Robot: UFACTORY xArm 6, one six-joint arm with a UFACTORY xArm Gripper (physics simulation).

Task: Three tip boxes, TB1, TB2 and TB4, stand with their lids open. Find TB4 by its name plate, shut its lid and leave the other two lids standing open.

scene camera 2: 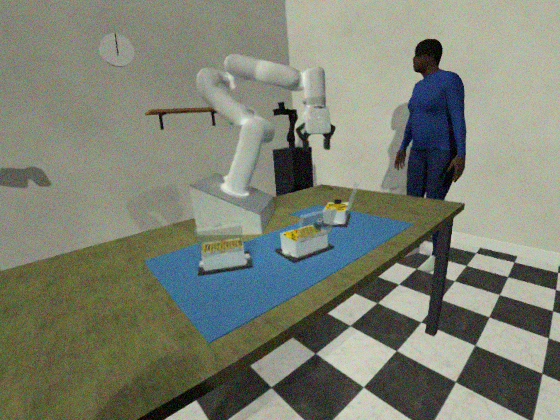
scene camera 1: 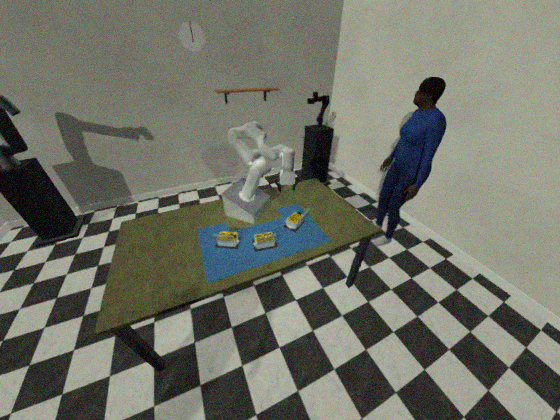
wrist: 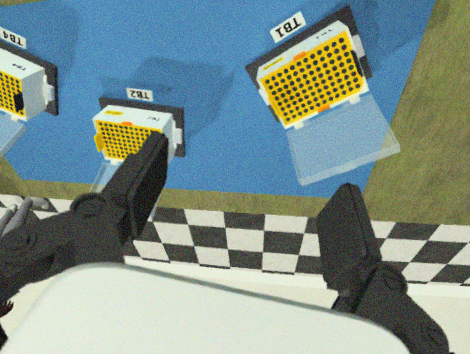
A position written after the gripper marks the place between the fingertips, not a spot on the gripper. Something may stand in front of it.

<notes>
In view: the gripper (scene camera 2: 316,150), a clear lid (scene camera 2: 218,239), a clear lid (wrist: 356,134) and a blue mat (wrist: 233,143).
The gripper is seen too in the wrist view (wrist: 250,179).
</notes>
